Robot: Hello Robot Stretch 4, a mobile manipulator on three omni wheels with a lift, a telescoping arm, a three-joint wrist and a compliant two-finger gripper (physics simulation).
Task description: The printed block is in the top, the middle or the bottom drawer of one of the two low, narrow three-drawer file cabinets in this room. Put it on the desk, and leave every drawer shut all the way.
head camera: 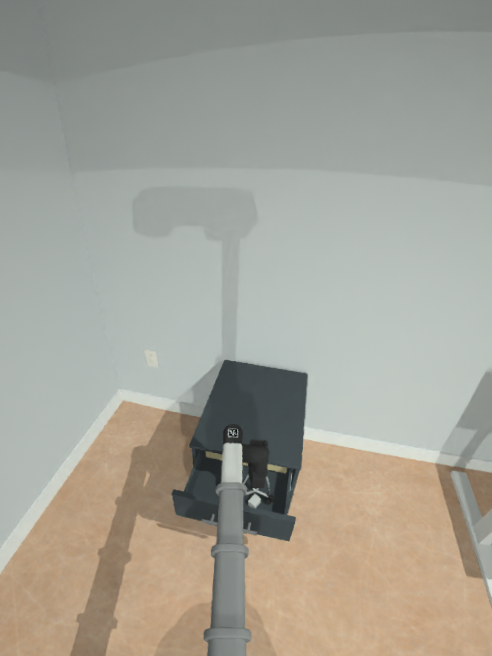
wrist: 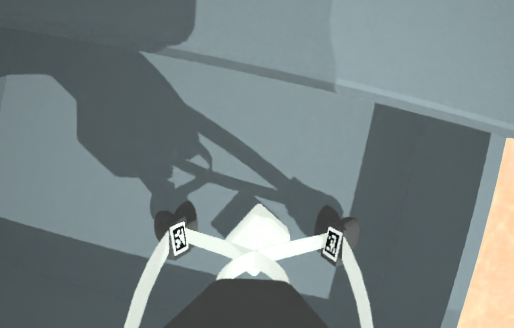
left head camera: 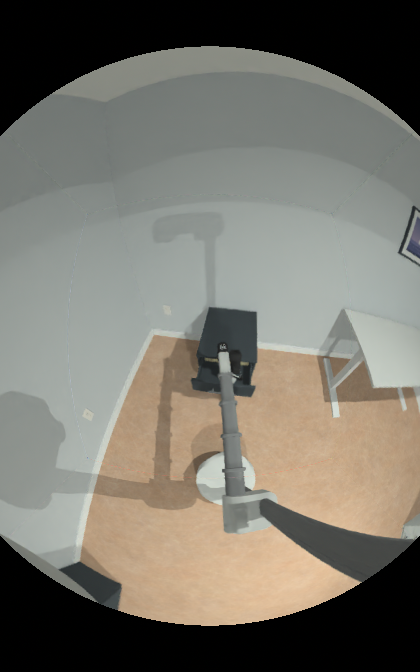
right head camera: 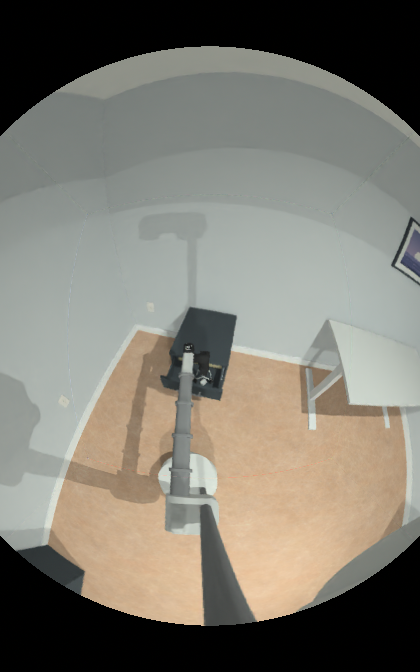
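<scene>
The white block (head camera: 254,500) (right head camera: 203,381) (wrist: 260,226) lies in the pulled-out drawer (head camera: 272,526) (left head camera: 245,390) of the dark file cabinet (head camera: 264,402) (left head camera: 232,325) (right head camera: 212,327); it seems to be the top drawer. My gripper (head camera: 258,497) (wrist: 257,222) is over the drawer, pointing down. Its fingers are open and stand apart, one to each side of the block in the wrist view, without touching it. The crossed finger links hide part of the block there. Its height above the drawer floor is hard to tell. The white desk (left head camera: 385,350) (right head camera: 375,370) stands at the right.
The second dark cabinet (left head camera: 95,582) (right head camera: 52,565) shows in part at the lower left of both side head views. My arm (head camera: 230,572) reaches over the open drawer's front. A wall stands behind the first cabinet and another to its left. The desk's white legs (left head camera: 332,395) stand on the floor.
</scene>
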